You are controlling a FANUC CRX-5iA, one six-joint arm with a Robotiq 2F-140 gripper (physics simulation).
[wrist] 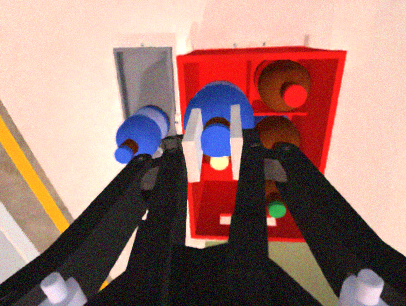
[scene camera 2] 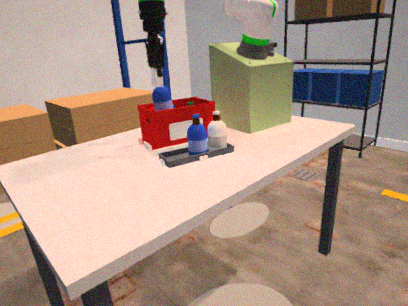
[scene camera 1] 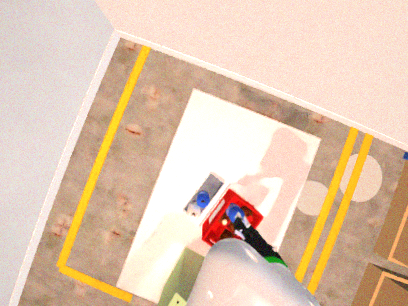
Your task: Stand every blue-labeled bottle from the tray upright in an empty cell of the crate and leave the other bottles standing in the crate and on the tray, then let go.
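Places are measured from the arm's base along level axes (x ahead, y left, z up), in metres.
Where they show: gripper, fingertip midpoint: (wrist: 217, 122) (scene camera 2: 157, 86) (scene camera 1: 240, 216); arm's base, origin of the base link: (scene camera 2: 251, 54).
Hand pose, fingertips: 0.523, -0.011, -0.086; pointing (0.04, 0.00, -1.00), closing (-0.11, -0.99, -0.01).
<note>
Each offset is from my fingertips to the top centre of the thing, as dx, dy, dz. "*": to the spot under its first point. Level surfaces: height alone.
My gripper (scene camera 1: 240, 219) (scene camera 2: 158, 79) (wrist: 217, 122) is shut on the neck of a blue bottle {-0.012, +0.002, +0.033} (scene camera 1: 233, 210) (scene camera 2: 161, 96) (wrist: 218, 102). The bottle is upright, partly inside the top-left cell of the red crate {-0.084, +0.037, -0.085} (scene camera 1: 247, 203) (scene camera 2: 154, 131) (wrist: 336, 100) in the wrist view; its base is hidden. Brown bottles with a red cap {-0.016, -0.090, -0.098} (wrist: 284, 85) and a green cap {-0.186, -0.052, -0.098} (wrist: 276, 209), another brown one {-0.100, -0.070, -0.098} (wrist: 277, 132), and one with a cream cap {-0.088, +0.019, -0.098} (scene camera 1: 224, 222) (wrist: 219, 163) stand in the crate. The grey tray {* +0.056, +0.139, -0.255} (scene camera 1: 213, 181) (scene camera 2: 175, 158) (wrist: 141, 75) holds a blue bottle {-0.055, +0.157, -0.101} (scene camera 1: 202, 199) (scene camera 2: 197, 135) (wrist: 138, 135) and a white bottle {-0.137, +0.176, -0.101} (scene camera 2: 217, 132).
The tray stands close beside the crate on the pale table {dz -0.260} (scene camera 1: 195, 130) (scene camera 2: 125, 195). The green robot pedestal (scene camera 2: 250, 90) is behind the crate in scene camera 2. Cardboard boxes (scene camera 2: 95, 115) stand beyond the table, and a shelf rack (scene camera 2: 340, 62) is at the right.
</note>
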